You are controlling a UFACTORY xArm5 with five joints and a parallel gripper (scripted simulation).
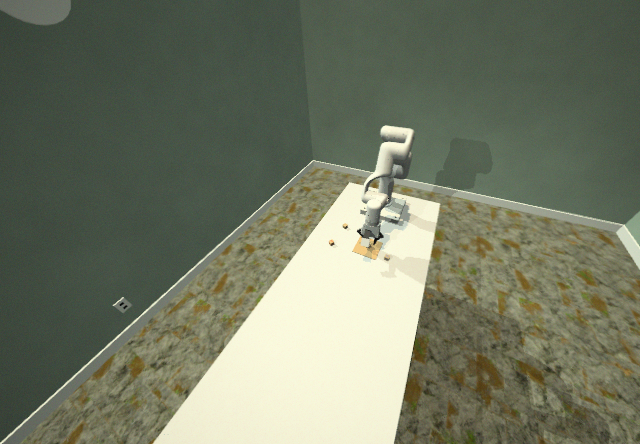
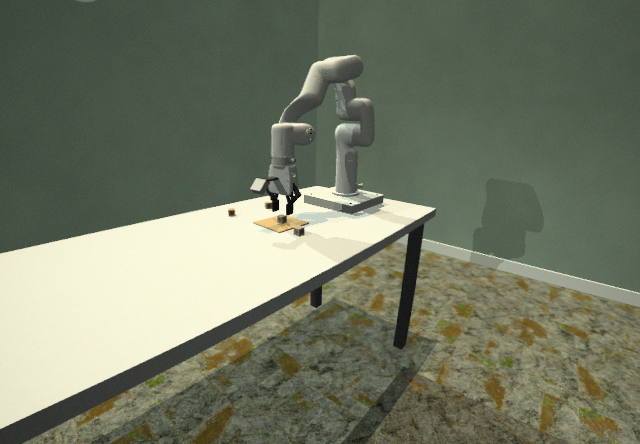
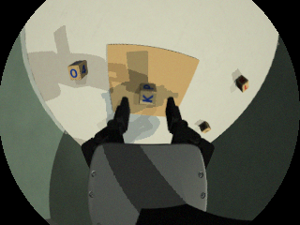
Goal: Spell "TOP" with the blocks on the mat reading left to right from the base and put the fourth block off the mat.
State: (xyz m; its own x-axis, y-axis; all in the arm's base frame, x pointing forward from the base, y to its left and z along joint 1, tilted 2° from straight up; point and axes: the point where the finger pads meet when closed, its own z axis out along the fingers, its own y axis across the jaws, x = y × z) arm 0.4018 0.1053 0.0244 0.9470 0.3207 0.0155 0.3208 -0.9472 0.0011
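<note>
Now: the tan mat 10 mm ahead of my hand and 50 mm below it.
</note>
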